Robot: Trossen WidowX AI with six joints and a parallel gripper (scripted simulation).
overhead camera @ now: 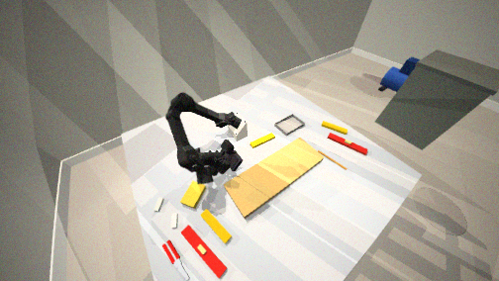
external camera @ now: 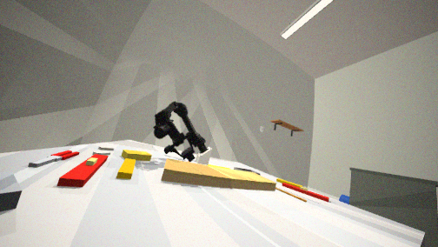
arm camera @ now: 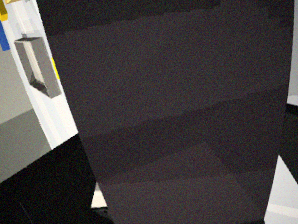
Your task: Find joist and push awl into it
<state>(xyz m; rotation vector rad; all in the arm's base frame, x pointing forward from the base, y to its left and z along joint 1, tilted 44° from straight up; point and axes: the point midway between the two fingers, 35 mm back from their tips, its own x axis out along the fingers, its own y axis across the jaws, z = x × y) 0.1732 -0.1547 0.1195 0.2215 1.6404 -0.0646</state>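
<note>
Now: gripper tip 6 cm above the awl, 3 cm to the right of it and 1 cm short of it. From my gripper tip the other things lie so: stud finder: 2 cm to the left, 2 cm below, 1 cm behind; orange pencil: 43 cm to the left, 35 cm ahead, 7 cm below; grey-framed tray: 47 cm to the left, 6 cm below, 1 cm ahead.
</note>
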